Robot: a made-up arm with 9 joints.
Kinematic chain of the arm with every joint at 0, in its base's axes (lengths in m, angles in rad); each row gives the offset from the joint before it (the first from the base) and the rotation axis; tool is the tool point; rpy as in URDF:
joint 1: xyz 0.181 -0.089 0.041 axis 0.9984 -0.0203 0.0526
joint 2: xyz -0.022 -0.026 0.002 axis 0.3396 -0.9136 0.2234
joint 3: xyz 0.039 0 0.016 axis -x
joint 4: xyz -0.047 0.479 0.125 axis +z
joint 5: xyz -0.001 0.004 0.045 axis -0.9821 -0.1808 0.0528
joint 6: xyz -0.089 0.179 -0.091 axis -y
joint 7: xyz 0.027 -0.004 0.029 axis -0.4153 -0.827 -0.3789
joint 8: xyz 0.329 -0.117 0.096 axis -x
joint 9: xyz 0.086 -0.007 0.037 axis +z
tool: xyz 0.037 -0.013 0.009 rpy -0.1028 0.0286 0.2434
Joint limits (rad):
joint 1: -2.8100..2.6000
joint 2: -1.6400..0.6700
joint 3: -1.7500..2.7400
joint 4: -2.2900..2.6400
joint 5: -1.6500..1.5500
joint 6: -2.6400..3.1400
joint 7: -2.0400..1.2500
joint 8: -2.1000..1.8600
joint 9: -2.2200..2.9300
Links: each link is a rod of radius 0.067 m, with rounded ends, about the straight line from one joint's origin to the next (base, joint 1, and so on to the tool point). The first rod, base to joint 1, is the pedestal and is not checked.
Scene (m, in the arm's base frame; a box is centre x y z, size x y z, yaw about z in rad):
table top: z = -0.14
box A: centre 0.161 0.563 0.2 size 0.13 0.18 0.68 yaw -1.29
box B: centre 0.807 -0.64 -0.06 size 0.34 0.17 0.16 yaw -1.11
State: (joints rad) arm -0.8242 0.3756 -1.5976 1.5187 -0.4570 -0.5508 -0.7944 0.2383 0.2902
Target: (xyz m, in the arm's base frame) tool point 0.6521 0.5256 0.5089
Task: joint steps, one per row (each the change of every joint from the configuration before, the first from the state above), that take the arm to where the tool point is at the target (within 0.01 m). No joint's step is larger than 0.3 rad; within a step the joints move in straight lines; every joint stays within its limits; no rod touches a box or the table.
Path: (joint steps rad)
1: 0.1640 -0.2218 0.0730 -0.0713 0.0586 0.1349 0.1041 -0.0402 0.0909
2: 0.1640 -0.2218 0.0730 -0.0713 0.0586 0.1348 0.1041 -0.0403 0.0909
3: 0.1640 -0.2219 0.0730 -0.0712 0.0586 0.1349 0.1041 -0.0402 0.0909
4: -0.2125 -0.1262 -0.1262 -0.1249 0.0399 -0.1016 0.0287 0.0387 -0.1566
5: -0.2125 -0.1263 -0.1263 -0.1249 0.0398 -0.1016 0.0287 0.0387 -0.1567

